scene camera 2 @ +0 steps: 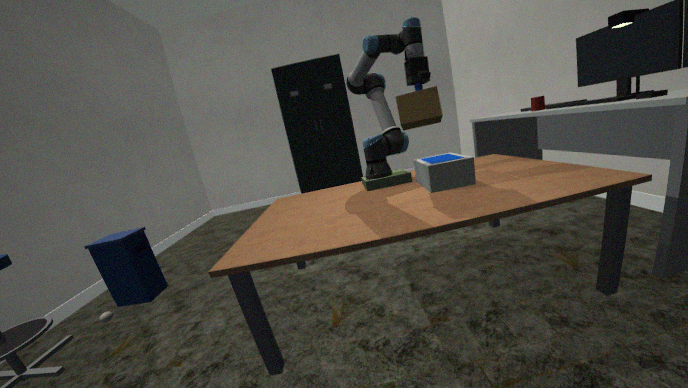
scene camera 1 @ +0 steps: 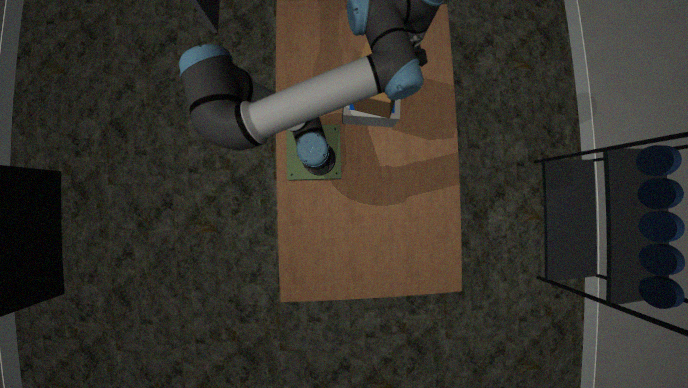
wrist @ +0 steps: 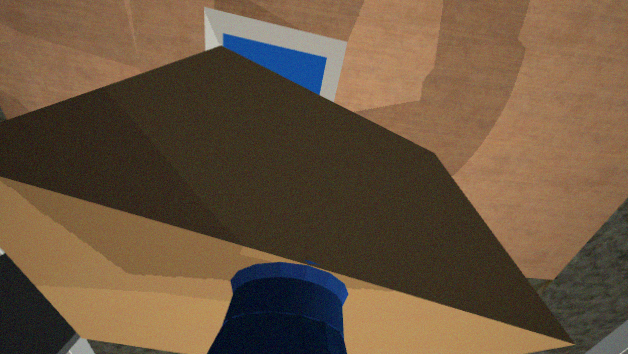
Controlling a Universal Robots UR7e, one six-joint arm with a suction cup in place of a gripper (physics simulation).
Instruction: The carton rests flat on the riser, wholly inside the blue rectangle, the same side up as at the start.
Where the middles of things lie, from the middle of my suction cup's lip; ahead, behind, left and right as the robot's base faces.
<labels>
I see the carton [scene camera 2: 420,108] 90 mm below my suction cup and 30 mm behind it. Also, from my suction cup: grey riser [scene camera 1: 349,116]: 390 mm below, 60 mm to the left.
</labels>
